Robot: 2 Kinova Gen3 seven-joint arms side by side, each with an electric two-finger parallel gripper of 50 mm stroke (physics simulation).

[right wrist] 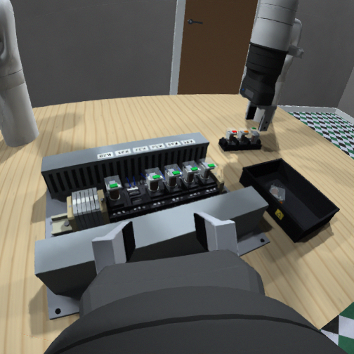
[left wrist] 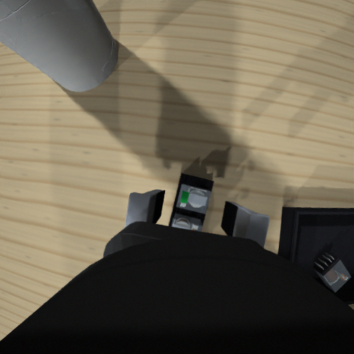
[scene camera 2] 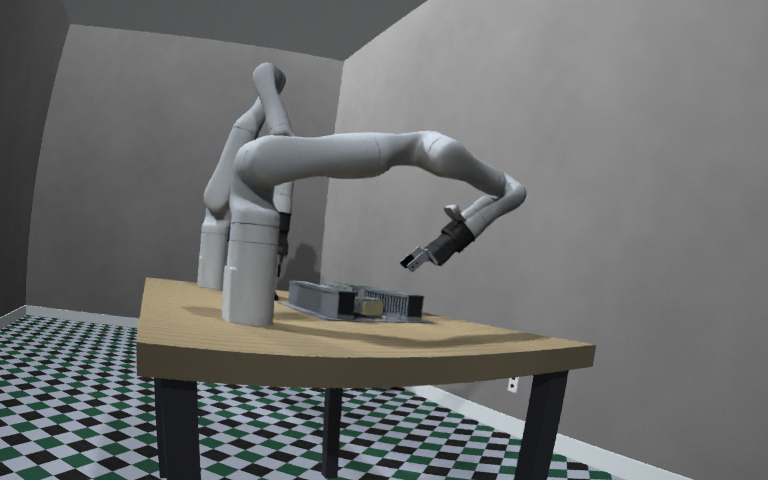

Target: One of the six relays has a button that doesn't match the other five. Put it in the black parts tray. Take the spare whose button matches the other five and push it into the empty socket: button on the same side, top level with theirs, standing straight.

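Seen in the pictures: right gripper, fingertip midpoint: (scene camera 2: 405,267); left arm's base, link origin: (scene camera 2: 210,287); right arm's base, link origin: (scene camera 2: 248,321).
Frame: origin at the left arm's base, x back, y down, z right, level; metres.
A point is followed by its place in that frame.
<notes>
Five relays with green buttons, such as one (right wrist: 154,179), stand in the socket row. The empty socket (right wrist: 133,192) is second from the left. An odd relay (left wrist: 334,275) (right wrist: 277,192) lies tilted in the black parts tray (left wrist: 289,235) (right wrist: 317,225), its pins showing in the left wrist view. The spare holder (right wrist: 240,146) carries red, orange and green-button spares; the green spare (left wrist: 196,197) (right wrist: 254,135) is at one end. My left gripper (scene camera 2: 279,272) @[x -0.174, y -0.063, z 0.147 m] (left wrist: 192,208) (right wrist: 255,124) is open and empty, pointing down close to the green spare. My right gripper (scene camera 2: 408,264) @[x -0.466, y -0.123, z 0.435 m] (right wrist: 164,230) is open and empty above the near duct.
Grey slotted ducts (scene camera 2: 317,300) @[x -0.232, y -0.031, z 0.492 m] (right wrist: 150,230) flank the socket row on a grey panel. Terminal blocks (right wrist: 86,205) stand at the row's left end. The tray lies right of the panel in the right wrist view. An arm base (left wrist: 80,60) stands at upper left in the left wrist view.
</notes>
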